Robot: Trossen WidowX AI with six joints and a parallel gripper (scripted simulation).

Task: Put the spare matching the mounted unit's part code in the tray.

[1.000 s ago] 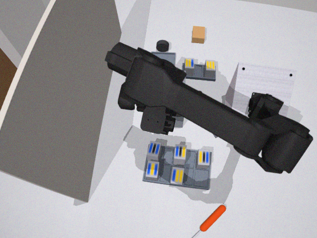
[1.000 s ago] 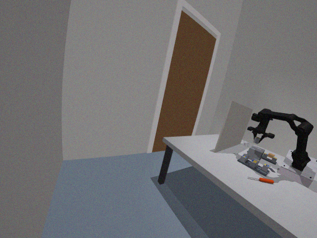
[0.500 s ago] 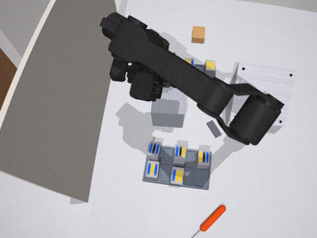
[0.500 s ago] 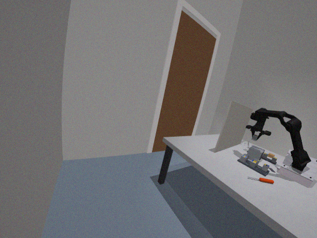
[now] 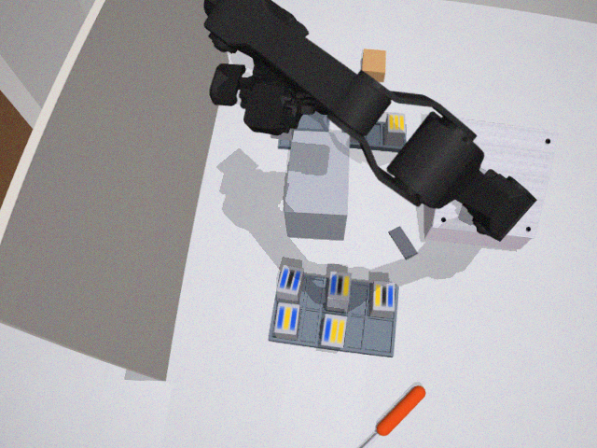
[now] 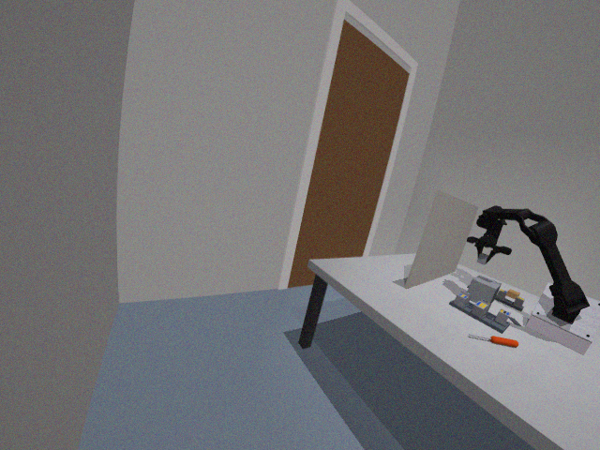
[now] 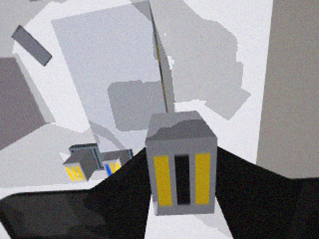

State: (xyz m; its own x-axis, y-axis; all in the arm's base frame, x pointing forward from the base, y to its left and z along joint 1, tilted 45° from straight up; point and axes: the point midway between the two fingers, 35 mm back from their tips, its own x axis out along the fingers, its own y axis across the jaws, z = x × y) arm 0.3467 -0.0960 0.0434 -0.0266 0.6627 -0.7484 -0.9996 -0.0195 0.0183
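My gripper tip is 180 mm above the dark flat tray, 140 mm to the left of it and 10 mm past it. The rest, counted from my gripper tip: tall grey panel (170 mm ahead, 50 mm to the left, 50 mm above); rack (170 mm below, 150 mm behind, 130 mm to the right); mounted unit (130 mm below, 60 mm behind, 40 mm to the left).
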